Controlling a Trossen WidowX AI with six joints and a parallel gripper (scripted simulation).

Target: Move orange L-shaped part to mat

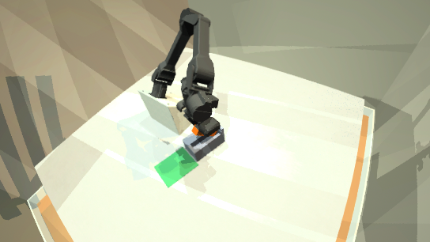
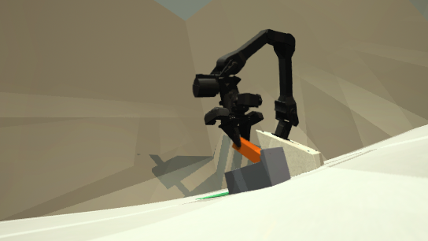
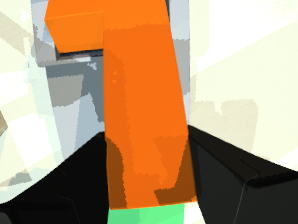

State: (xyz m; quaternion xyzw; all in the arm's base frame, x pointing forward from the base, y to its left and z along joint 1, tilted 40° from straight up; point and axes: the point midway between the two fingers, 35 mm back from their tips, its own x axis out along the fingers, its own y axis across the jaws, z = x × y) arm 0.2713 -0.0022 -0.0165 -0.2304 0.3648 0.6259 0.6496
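My gripper tip is 4 cm past the green mat, 14 cm to the left of it and 13 cm above it. Round my gripper tip: orange L-shaped part 1 cm behind, 3 cm to the left, 3 cm below.
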